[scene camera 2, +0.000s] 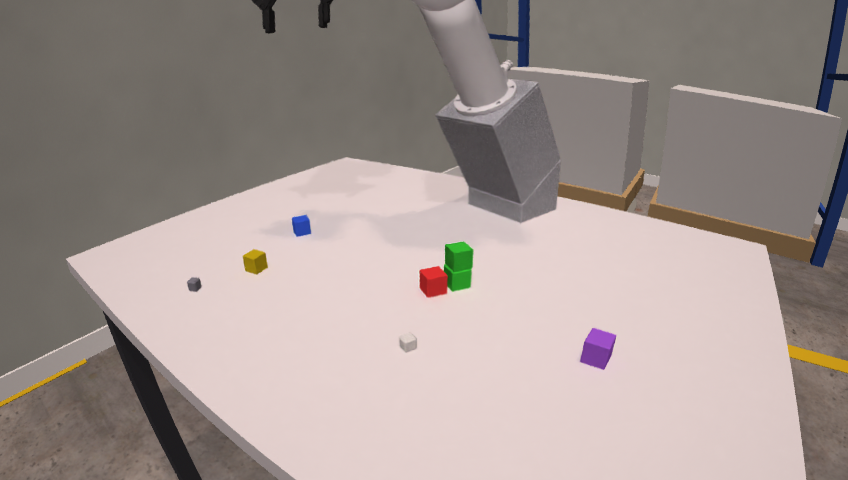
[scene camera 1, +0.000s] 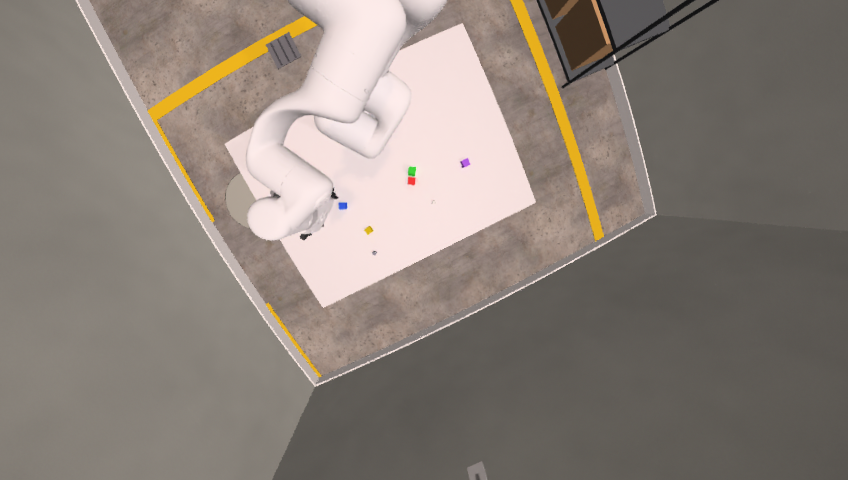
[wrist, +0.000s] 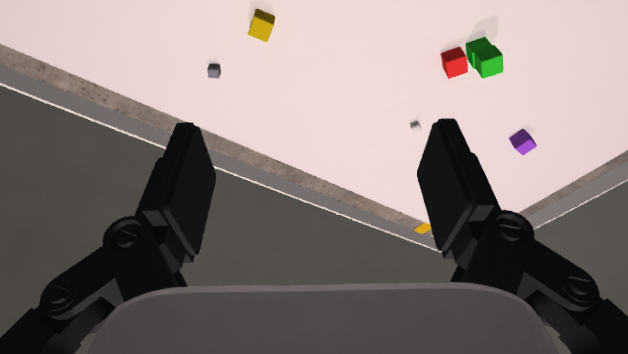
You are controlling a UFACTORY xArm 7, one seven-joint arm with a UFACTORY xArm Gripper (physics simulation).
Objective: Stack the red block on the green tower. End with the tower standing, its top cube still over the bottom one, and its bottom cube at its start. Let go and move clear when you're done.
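Where they show: gripper, between the fingertips: (scene camera 2: 296, 30) (scene camera 1: 326, 209) (wrist: 316, 147); arm's base, origin of its link: (scene camera 2: 486, 97).
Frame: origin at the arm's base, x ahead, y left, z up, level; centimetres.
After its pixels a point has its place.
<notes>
The red block (scene camera 1: 411, 181) @[x 29.5, y 11.9, z -21.3 cm] (scene camera 2: 433, 281) @[x 30.5, y 13.1, z -21.9 cm] (wrist: 454, 63) @[x 29.2, y 11.0, z -21.3 cm] lies on the table right beside the green tower's bottom cube, very close to it or touching. The green tower (scene camera 1: 411, 170) @[x 25.3, y 13.2, z -18.3 cm] (scene camera 2: 458, 265) @[x 26.8, y 14.6, z -20.3 cm] (wrist: 486, 58) @[x 25.3, y 11.8, z -18.6 cm] is two green cubes, one on the other, and stands upright. My gripper (scene camera 2: 296, 24) @[x 31.1, y -16.0, z 13.7 cm] (wrist: 316, 147) @[x 31.1, y -16.0, z 13.7 cm] is open and empty, high above the table, off to the blue block's side and well away from the red block and the tower. In the scene camera 1 view the arm hides most of it.
A blue block (scene camera 1: 342, 205) @[x 29.5, y -20.8, z -21.4 cm] (scene camera 2: 301, 226) @[x 30.4, y -19.7, z -22.5 cm], a yellow block (scene camera 1: 368, 230) @[x 43.9, y -13.9, z -21.5 cm] (scene camera 2: 255, 261) @[x 44.7, y -12.2, z -22.1 cm] (wrist: 261, 26) @[x 43.5, y -14.1, z -21.5 cm], a small grey cube (scene camera 1: 374, 252) @[x 54.7, y -15.3, z -22.6 cm] (scene camera 2: 193, 284) @[x 55.5, y -14.6, z -23.0 cm] (wrist: 214, 71) @[x 54.6, y -15.6, z -22.6 cm], a small white cube (scene camera 2: 407, 342) @[x 42.3, y 19.4, z -22.9 cm] (wrist: 415, 125) @[x 41.2, y 18.0, z -23.0 cm] and a purple block (scene camera 1: 465, 162) @[x 29.1, y 37.7, z -21.1 cm] (scene camera 2: 598, 348) @[x 30.8, y 38.4, z -21.6 cm] (wrist: 523, 142) @[x 29.1, y 36.3, z -21.4 cm] lie on the table (scene camera 1: 476, 118) @[x 11.5, y 49.6, z -24.4 cm] (scene camera 2: 505, 416) @[x 43.8, y 34.4, z -24.4 cm].
</notes>
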